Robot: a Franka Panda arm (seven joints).
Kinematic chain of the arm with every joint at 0, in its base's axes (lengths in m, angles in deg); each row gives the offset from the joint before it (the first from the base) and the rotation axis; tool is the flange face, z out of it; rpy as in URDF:
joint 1: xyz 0 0 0.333 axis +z
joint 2: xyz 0 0 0 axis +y
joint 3: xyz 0 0 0.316 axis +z
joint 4: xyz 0.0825 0 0 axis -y
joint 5: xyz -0.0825 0 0.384 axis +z
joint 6: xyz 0 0 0 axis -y
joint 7: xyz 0.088 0 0 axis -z
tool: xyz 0 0 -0.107 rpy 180 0 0
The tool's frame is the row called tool.
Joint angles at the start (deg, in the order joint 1, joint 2, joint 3, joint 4, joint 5, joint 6, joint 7): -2.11, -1.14, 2.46, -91.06, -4.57, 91.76, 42.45
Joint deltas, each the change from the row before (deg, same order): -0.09, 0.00, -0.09, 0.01, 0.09, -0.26, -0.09; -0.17, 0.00, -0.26, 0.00, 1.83, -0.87, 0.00; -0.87, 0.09, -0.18, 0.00, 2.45, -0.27, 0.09; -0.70, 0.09, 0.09, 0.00, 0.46, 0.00, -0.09
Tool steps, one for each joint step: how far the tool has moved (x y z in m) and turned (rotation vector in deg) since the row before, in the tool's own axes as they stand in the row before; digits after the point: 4 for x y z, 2 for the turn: 0.0007, 0.0015, 0.0005, -0.11, -0.25, 0.09; -0.0007, 0.0017, 0.0016, 0.75, -1.89, 0.46; 0.0036, 0.0042, 0.0017, 1.55, -1.94, 1.16; 0.0037, 0.0034, 0.0009, 0.28, -0.38, 0.52
